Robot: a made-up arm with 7 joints. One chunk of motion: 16 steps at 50 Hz.
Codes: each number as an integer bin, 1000 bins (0 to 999) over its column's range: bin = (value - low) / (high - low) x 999, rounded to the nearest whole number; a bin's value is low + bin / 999 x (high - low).
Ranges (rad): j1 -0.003..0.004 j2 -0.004..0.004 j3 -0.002..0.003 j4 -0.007..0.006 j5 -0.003..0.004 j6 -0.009..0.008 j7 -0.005..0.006
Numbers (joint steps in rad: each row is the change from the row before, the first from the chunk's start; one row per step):
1: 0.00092 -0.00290 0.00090 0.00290 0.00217 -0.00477 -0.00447
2: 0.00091 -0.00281 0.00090 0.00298 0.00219 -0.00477 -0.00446
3: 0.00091 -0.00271 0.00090 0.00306 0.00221 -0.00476 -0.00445
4: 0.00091 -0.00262 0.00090 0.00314 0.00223 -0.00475 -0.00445
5: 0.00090 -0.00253 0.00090 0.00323 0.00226 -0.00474 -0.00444
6: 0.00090 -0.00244 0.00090 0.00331 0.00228 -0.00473 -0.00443
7: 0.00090 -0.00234 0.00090 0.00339 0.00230 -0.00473 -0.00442
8: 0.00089 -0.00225 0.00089 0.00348 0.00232 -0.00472 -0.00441
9: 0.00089 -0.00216 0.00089 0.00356 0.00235 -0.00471 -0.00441
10: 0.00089 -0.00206 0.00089 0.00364 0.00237 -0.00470 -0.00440
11: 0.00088 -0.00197 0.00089 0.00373 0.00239 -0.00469 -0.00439
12: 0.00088 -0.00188 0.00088 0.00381 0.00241 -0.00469 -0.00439
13: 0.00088 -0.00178 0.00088 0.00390 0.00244 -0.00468 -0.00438
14: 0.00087 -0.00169 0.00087 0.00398 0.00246 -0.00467 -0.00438
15: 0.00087 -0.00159 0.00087 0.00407 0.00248 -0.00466 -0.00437
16: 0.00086 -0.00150 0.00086 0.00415 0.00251 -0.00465 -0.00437
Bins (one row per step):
1: 559 137 579 761 738 249 48
2: 558 149 579 767 741 249 49
3: 558 161 579 773 744 249 50
4: 558 172 579 779 746 250 50
5: 557 184 579 786 751 250 51
6: 557 195 579 792 754 251 52
7: 557 207 579 798 756 251 53
8: 555 219 577 805 759 252 54
9: 555 230 577 811 764 252 54
10: 555 242 577 818 766 253 54
11: 554 253 577 825 769 253 55
12: 554 265 575 831 772 253 55
13: 554 277 575 838 776 254 56
14: 552 288 573 844 779 254 56
15: 552 301 573 851 782 255 57
16: 551 312 571 857 786 256 57

